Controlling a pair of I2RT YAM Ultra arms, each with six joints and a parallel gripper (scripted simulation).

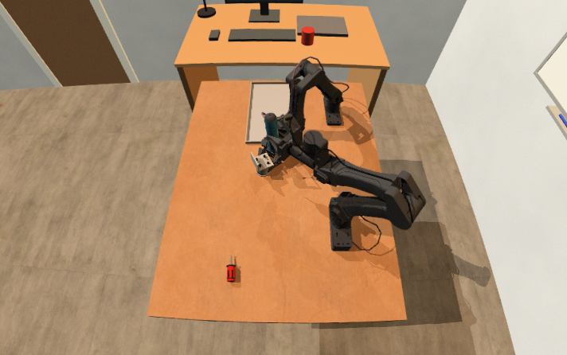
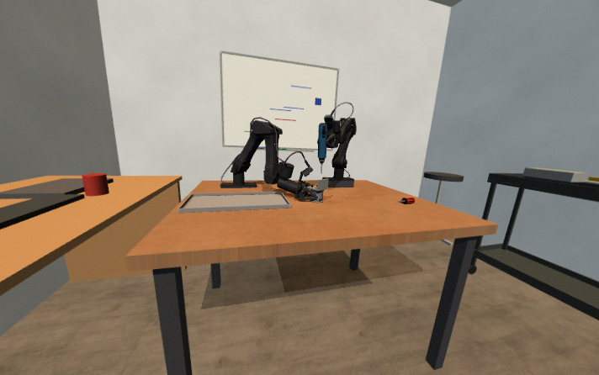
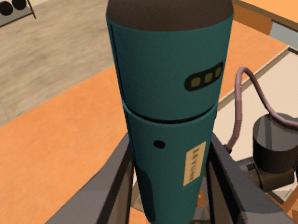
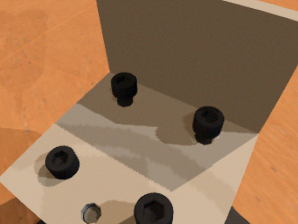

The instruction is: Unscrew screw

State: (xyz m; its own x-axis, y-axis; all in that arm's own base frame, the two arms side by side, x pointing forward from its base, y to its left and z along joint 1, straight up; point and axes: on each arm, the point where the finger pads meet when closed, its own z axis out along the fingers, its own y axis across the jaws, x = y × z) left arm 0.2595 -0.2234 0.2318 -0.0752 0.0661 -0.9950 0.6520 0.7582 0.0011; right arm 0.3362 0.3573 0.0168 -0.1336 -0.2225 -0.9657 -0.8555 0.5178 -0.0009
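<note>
My right gripper is now 5 cm below the l-shaped bracket. Round my right hand: small red screwdriver: 8 cm ahead, 43 cm to the left, 1 cm below; grey bit: 6 cm behind, 3 cm to the left, 12 cm above; grey tray: 36 cm to the right, 2 cm below.
</note>
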